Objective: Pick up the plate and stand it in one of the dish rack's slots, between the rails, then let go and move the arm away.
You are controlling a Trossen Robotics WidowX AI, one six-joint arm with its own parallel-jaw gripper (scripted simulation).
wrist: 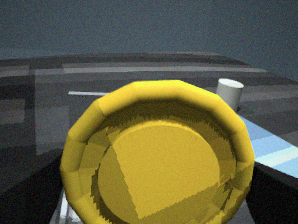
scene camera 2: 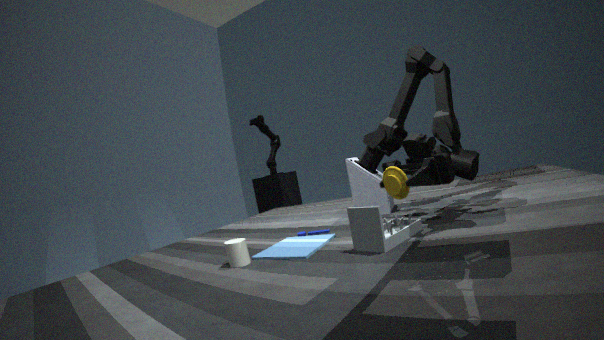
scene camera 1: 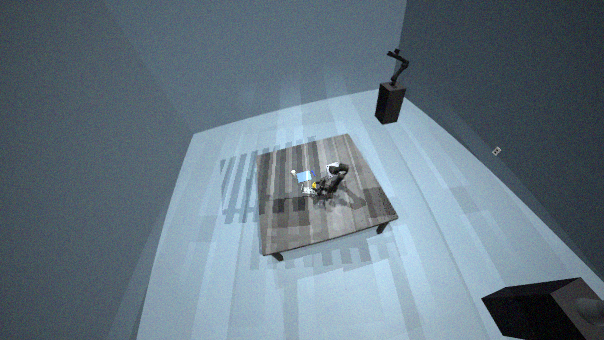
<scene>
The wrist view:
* my gripper: 157, 167
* yellow plate: 166, 144, held by my gripper
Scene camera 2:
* my gripper: 393, 184
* light blue mat: 301, 247
</scene>
